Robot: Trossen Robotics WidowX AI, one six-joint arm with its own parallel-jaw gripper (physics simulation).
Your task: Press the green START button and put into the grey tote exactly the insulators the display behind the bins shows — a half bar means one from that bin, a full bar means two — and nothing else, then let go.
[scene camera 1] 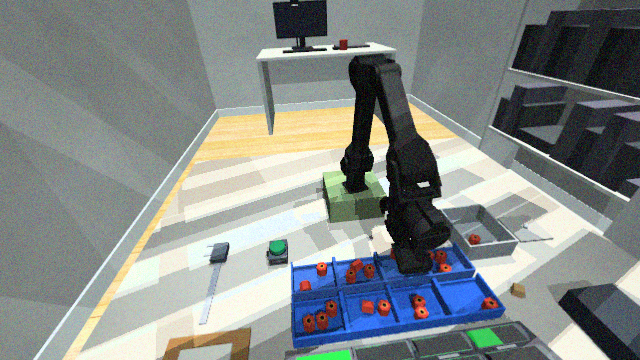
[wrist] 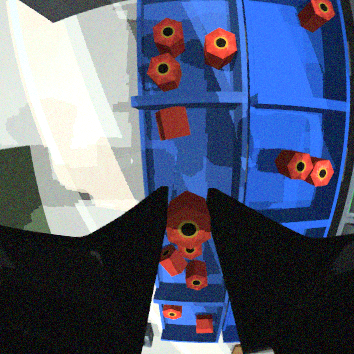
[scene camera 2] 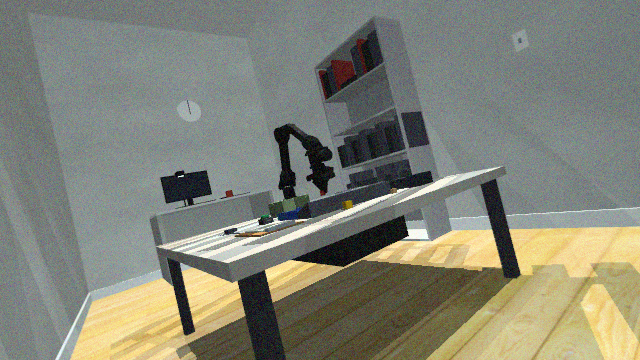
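Where they show: gripper, fingertip midpoint: (wrist: pixel 187 194) (scene camera 2: pixel 324 192); arm's base, link origin: (scene camera 1: pixel 355 186) (scene camera 2: pixel 290 198).
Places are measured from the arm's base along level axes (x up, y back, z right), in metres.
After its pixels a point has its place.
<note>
My gripper (scene camera 1: pixel 414 267) (scene camera 2: pixel 323 189) {x -0.012, y -0.274, z 0.007 m} (wrist: pixel 187 194) {x -0.012, y -0.274, z 0.007 m} is shut on a red hexagonal insulator (scene camera 2: pixel 323 193) {x -0.013, y -0.280, z 0.026 m} (wrist: pixel 188 217) {x 0.003, y -0.273, z 0.015 m} and holds it raised above the third back bin of the blue bins (scene camera 1: pixel 350 332) (wrist: pixel 190 99). The arm hides the held insulator in scene camera 1. Another insulator (wrist: pixel 173 123) {x -0.055, y -0.271, z -0.036 m} lies on its side in that bin. The grey tote (scene camera 1: pixel 492 250) {x -0.054, y -0.318, z -0.234 m}, to the right of the bins, has one insulator (scene camera 1: pixel 474 239) {x -0.054, y -0.274, z -0.222 m} inside. The green START button (scene camera 1: pixel 277 247) {x -0.043, y -0.126, z 0.280 m} (scene camera 2: pixel 265 218) {x -0.058, y -0.146, z 0.299 m} stands left of the bins. The display, cut off at the bottom of scene camera 1, shows green bars (scene camera 1: pixel 484 337) {x -0.037, y -0.476, z -0.037 m} (scene camera 1: pixel 324 355) {x -0.040, y -0.406, z 0.246 m}.
A caliper (scene camera 1: pixel 210 290) {x -0.080, y -0.168, z 0.456 m} lies left of the button. A wooden frame (scene camera 1: pixel 210 337) {x -0.078, y -0.284, z 0.452 m} is at the near left. A small tan block (scene camera 1: pixel 518 290) {x -0.064, y -0.418, z -0.203 m} and a dark box (scene camera 1: pixel 610 315) {x -0.032, y -0.526, z -0.284 m} are at the right. The green block (scene camera 1: pixel 345 209) {x -0.035, y -0.056, z 0.057 m} under the arm stands behind the bins.
</note>
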